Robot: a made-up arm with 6 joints. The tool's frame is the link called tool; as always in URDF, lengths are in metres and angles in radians. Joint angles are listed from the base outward. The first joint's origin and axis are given. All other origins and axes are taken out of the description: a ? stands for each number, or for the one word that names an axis. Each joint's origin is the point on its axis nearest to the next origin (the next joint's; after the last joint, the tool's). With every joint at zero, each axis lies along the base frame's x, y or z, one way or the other. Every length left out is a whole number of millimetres.
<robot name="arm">
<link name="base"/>
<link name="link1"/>
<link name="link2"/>
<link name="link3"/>
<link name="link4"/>
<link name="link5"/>
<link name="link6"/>
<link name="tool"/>
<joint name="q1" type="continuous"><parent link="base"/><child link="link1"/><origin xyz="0.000 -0.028 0.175" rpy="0.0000 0.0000 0.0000"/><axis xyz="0 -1 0"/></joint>
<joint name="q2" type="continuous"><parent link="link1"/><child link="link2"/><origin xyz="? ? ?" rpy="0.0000 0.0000 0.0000"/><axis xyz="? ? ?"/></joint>
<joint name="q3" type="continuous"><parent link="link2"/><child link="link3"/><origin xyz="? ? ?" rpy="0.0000 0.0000 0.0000"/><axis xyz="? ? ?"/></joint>
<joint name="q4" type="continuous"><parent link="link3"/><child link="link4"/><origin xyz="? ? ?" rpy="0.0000 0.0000 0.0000"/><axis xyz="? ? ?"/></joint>
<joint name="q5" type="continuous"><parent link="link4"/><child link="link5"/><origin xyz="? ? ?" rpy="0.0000 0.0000 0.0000"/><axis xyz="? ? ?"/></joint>
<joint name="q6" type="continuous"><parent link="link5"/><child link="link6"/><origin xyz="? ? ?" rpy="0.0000 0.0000 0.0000"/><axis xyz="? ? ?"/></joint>
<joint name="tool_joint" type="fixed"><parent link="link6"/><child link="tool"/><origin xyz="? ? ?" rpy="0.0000 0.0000 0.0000"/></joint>
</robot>
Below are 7 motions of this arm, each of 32 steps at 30 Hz.
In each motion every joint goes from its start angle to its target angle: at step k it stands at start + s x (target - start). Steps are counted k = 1, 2, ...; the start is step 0. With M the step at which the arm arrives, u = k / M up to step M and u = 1 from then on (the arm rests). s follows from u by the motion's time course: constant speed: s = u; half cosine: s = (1 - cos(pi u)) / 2; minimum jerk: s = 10 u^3 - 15 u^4 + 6 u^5.
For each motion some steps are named. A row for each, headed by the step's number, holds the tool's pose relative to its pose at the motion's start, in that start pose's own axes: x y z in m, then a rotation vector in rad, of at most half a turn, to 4 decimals.
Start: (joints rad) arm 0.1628 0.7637 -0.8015 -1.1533 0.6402 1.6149
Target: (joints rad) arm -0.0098 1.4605 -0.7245 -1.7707 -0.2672 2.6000
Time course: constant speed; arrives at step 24
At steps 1, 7, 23, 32:
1: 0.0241 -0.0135 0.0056 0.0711 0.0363 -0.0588
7: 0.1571 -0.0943 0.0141 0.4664 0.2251 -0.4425
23: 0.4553 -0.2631 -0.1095 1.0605 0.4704 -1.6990
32: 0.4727 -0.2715 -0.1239 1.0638 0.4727 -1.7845

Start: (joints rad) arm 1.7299 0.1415 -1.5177 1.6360 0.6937 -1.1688
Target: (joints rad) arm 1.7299 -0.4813 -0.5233 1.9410 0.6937 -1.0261
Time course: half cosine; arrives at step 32
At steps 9, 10, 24, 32:
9: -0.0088 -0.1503 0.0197 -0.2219 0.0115 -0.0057
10: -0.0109 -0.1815 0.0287 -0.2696 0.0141 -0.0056
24: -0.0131 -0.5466 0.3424 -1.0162 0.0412 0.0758
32: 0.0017 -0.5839 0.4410 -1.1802 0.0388 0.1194

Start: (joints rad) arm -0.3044 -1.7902 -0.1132 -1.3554 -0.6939 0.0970
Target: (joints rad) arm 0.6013 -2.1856 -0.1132 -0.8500 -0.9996 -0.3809
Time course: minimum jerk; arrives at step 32
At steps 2, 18, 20, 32:
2: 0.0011 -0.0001 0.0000 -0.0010 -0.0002 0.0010
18: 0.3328 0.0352 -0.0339 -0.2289 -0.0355 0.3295
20: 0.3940 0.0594 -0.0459 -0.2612 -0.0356 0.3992
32: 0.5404 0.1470 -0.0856 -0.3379 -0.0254 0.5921

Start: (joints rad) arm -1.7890 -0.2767 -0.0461 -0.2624 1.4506 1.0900
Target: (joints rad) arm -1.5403 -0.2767 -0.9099 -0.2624 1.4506 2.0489
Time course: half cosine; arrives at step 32
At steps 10, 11, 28, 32:
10: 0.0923 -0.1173 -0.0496 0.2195 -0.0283 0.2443
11: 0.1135 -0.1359 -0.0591 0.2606 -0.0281 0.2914
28: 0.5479 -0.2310 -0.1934 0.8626 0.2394 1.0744
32: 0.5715 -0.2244 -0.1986 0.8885 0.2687 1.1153

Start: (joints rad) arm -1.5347 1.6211 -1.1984 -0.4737 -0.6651 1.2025
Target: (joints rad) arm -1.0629 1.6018 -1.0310 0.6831 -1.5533 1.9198
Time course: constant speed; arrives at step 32
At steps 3, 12, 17, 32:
3: -0.1265 -0.0105 -0.0384 0.1268 -0.0710 -0.1475
12: -0.4769 0.0377 -0.2205 0.5453 -0.3382 -0.5325
17: -0.6333 0.1106 -0.3563 0.7992 -0.5182 -0.7023
32: -0.8554 0.4416 -0.8171 1.6359 -1.1527 -0.9637

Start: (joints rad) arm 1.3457 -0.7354 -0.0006 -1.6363 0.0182 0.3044
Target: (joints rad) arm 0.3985 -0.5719 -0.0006 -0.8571 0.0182 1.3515
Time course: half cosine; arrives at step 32
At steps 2, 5, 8, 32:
2: -0.0107 0.0013 -0.0062 0.0166 -0.0031 -0.0134
5: -0.0652 0.0111 -0.0386 0.1023 -0.0202 -0.0820
8: -0.1591 0.0416 -0.0971 0.2533 -0.0559 -0.2018
32: -0.5723 0.9796 -0.3698 1.5359 -0.7776 -1.3289

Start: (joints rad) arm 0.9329 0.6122 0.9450 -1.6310 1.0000 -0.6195
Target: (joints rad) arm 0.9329 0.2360 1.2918 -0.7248 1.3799 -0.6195
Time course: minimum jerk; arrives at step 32
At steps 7, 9, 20, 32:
7: -0.0380 0.0078 0.0068 -0.0240 -0.0104 -0.0619
9: -0.0716 0.0166 0.0132 -0.0459 -0.0181 -0.1165
20: -0.3249 0.1496 0.0904 -0.2594 -0.0212 -0.5389
32: -0.4048 0.2260 0.1456 -0.3755 0.0133 -0.6852

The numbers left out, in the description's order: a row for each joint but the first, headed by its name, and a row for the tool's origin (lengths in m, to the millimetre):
q2: xyz -0.048 0.000 0.191, axis -1 0 0
q3: xyz 0.000 -0.340 -0.004, axis 0 1 0
q4: xyz -0.004 0.000 -0.268, axis 0 0 -1
q5: xyz 0.024 -0.647 0.000, axis 0 -1 0
q6: xyz -0.176 0.000 -0.011, axis 1 0 0
tool: xyz 0.000 -0.110 0.120

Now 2 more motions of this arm.
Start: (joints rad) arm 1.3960 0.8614 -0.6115 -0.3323 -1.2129 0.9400
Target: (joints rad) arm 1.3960 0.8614 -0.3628 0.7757 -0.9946 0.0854
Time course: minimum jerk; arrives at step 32
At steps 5, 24, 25, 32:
5: -0.0082 -0.0173 -0.0156 0.0062 -0.0073 -0.0061
24: -0.3441 -0.1764 -0.6007 0.1169 -0.1989 -0.4106
25: -0.3562 -0.1686 -0.6217 0.1184 -0.2020 -0.4320
32: -0.3846 -0.1460 -0.6717 0.1214 -0.2076 -0.4858

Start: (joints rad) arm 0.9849 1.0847 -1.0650 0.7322 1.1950 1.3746
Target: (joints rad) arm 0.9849 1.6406 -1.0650 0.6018 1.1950 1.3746
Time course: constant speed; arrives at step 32
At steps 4, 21, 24, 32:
4: 0.0625 -0.0649 -0.0221 0.0624 0.0464 0.0320
21: 0.3353 -0.2966 -0.1857 0.3261 0.2484 0.1643
24: 0.3829 -0.3287 -0.2255 0.3722 0.2848 0.1871
32: 0.5065 -0.3998 -0.3455 0.4948 0.3833 0.2471

